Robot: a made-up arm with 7 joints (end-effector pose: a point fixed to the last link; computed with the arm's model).
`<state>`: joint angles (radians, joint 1 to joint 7).
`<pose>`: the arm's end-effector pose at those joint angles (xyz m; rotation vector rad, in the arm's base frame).
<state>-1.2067 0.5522 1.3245 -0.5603 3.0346 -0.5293 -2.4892</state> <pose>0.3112 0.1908 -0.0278 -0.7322 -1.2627 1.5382</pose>
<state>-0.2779 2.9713 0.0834 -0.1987 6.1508 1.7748 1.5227</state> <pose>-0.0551 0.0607 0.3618 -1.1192 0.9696 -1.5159</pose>
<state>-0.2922 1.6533 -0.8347 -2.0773 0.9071 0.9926 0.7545</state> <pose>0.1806 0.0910 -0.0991 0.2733 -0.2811 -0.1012</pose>
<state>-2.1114 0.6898 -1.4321 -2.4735 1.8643 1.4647 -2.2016</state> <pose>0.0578 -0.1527 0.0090 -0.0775 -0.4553 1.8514</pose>
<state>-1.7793 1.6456 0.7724 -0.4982 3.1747 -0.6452 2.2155</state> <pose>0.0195 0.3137 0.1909 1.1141 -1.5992 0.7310</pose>
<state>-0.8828 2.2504 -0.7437 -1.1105 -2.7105 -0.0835 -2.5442</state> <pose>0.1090 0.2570 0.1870 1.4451 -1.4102 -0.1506</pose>
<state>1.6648 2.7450 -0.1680 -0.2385 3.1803 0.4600 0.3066</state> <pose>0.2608 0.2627 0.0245 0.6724 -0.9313 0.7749</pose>
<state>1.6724 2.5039 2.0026 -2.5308 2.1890 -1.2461 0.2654</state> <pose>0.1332 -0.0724 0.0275 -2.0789 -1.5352 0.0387</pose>
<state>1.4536 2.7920 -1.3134 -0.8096 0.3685 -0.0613 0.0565</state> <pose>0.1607 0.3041 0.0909 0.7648 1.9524 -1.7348</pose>
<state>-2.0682 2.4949 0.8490 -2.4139 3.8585 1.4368 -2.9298</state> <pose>-0.1649 -0.0478 0.0225 -0.7832 -0.2706 1.4482</pose>
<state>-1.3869 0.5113 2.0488 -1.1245 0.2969 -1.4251 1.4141</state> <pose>0.2269 0.2411 -0.0506 0.0464 1.3348 -0.5096</pose>
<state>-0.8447 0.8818 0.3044 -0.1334 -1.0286 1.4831 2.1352</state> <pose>0.2496 0.2481 -0.1160 1.4921 -1.0136 2.0491</pose>
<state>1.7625 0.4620 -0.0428 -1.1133 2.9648 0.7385 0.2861</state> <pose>-0.3088 0.0665 -0.1140 0.1024 0.2445 -3.0917</pose>
